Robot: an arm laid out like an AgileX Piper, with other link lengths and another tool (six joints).
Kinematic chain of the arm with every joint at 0, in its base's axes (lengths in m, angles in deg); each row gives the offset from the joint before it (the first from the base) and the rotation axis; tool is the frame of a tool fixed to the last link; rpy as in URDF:
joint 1: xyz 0 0 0.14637 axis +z
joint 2: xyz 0 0 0 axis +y
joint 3: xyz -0.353 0 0.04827 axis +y
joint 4: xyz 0.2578 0 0.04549 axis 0.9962 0 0.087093
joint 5: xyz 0 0 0 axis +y
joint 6: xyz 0.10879 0 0.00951 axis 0.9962 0 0.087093
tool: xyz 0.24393 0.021 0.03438 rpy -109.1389 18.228 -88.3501
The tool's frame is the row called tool.
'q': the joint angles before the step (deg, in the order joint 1, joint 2, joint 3, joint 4, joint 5, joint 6). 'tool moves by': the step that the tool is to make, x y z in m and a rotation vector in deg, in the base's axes. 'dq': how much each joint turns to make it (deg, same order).
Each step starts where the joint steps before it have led.
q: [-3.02 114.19 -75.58 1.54 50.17 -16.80]
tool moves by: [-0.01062 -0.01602 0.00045 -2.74 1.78 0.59]
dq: [0.06 -0.13 -0.43 -3.54 2.20 1.42]
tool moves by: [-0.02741 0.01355 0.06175 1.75 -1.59 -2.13]
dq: [0.35 -9.55 1.60 2.00 6.46 1.41]
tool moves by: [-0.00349 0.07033 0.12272 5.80 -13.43 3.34]
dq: [5.16 -16.12 -0.47 5.95 3.14 0.23]
